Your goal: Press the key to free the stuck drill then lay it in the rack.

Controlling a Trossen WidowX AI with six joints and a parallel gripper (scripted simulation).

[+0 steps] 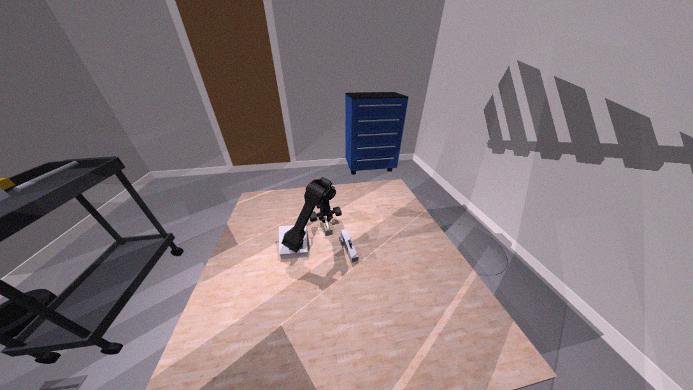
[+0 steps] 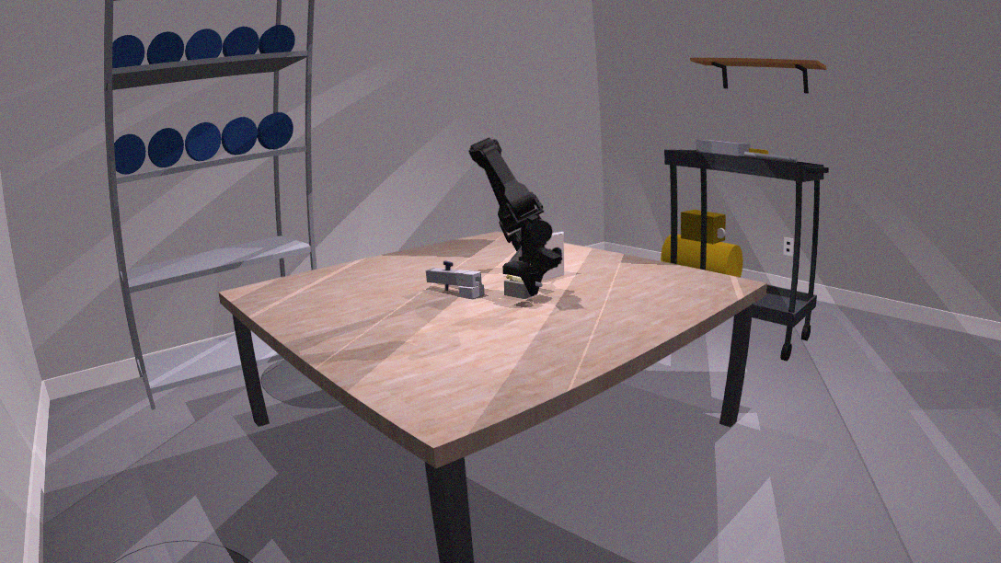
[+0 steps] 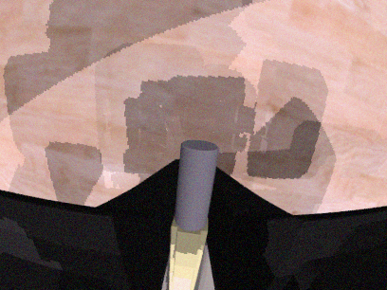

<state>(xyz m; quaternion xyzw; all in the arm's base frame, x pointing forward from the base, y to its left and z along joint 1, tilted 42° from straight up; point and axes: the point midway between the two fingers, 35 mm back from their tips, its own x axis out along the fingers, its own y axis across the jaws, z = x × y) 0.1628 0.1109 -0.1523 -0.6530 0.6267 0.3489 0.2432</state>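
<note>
My gripper tip is now 40 mm to the left of the drill and 40 mm below it. The rest, counted from my gripper tip: long grey fixture: 110 mm ahead, 200 mm to the right, 30 mm above; grey rack: 10 mm ahead, 50 mm to the right, 10 mm above; black key: 110 mm ahead, 230 mm to the right, 40 mm above.
</note>
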